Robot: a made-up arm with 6 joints. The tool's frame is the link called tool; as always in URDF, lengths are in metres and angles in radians.
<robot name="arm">
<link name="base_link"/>
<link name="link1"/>
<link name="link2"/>
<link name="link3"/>
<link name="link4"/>
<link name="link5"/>
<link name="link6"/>
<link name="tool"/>
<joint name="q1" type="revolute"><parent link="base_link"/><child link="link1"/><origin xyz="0 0 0.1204" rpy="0 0 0"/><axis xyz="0 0 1"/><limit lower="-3.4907" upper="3.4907" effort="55" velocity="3"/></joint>
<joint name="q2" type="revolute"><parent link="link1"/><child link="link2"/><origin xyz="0 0 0" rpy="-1.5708 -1.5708 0"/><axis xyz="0 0 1"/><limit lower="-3.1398" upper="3.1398" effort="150" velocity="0.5"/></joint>
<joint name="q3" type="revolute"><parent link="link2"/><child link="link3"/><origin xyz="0.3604 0 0" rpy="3.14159 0 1.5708"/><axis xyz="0 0 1"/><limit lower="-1.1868" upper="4.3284" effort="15" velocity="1.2"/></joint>
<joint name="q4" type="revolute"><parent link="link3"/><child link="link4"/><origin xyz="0 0 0" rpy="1.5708 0 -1.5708"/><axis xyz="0 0 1"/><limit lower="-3.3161" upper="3.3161" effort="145" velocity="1.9"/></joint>
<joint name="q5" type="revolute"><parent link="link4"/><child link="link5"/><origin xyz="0 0 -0.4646" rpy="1.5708 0 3.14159"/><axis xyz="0 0 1"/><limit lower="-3.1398" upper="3.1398" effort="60" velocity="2.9"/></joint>
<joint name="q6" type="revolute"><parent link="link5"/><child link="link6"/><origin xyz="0 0 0.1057" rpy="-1.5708 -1.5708 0"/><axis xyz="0 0 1"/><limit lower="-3.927" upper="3.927" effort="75" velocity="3"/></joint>
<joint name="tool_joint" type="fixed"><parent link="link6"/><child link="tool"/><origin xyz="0 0 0" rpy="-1.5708 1.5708 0"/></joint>
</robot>
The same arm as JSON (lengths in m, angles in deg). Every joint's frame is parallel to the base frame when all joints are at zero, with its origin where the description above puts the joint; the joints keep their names.
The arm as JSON. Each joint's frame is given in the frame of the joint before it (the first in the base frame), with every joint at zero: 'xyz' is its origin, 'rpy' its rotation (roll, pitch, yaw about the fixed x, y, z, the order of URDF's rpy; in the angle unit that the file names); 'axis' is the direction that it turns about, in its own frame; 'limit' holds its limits. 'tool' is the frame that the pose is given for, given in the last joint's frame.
{"units": {"length": "m", "angle": "deg"}, "joints": [
  {"name": "q1", "type": "revolute", "origin": {"xyz": [0.0, 0.0, 0.1204], "rpy": [0.0, 0.0, 0.0]}, "axis": [0.0, 0.0, 1.0], "limit": {"lower": -200.0, "upper": 200.0}},
  {"name": "q2", "type": "revolute", "origin": {"xyz": [0.0, 0.0, 0.0], "rpy": [0.0, 0.0, 0.0]}, "axis": [0.0, 1.0, 0.0], "limit": {"lower": -179.9, "upper": 179.9}},
  {"name": "q3", "type": "revolute", "origin": {"xyz": [0.0, 0.0, 0.3604], "rpy": [0.0, 0.0, 0.0]}, "axis": [0.0, -1.0, 0.0], "limit": {"lower": -68.0, "upper": 248.0}},
  {"name": "q4", "type": "revolute", "origin": {"xyz": [0.0, 0.0, 0.0], "rpy": [0.0, 0.0, 0.0]}, "axis": [-1.0, 0.0, 0.0], "limit": {"lower": -190.0, "upper": 190.0}},
  {"name": "q5", "type": "revolute", "origin": {"xyz": [0.4646, 0.0, 0.0], "rpy": [0.0, 0.0, 0.0]}, "axis": [0.0, -1.0, 0.0], "limit": {"lower": -179.9, "upper": 179.9}},
  {"name": "q6", "type": "revolute", "origin": {"xyz": [0.0, -0.1057, 0.0], "rpy": [0.0, 0.0, 0.0]}, "axis": [-1.0, 0.0, 0.0], "limit": {"lower": -225.0, "upper": 225.0}}
], "tool": {"origin": {"xyz": [0.0, 0.0, 0.0], "rpy": [0.0, 0.0, 0.0]}}}

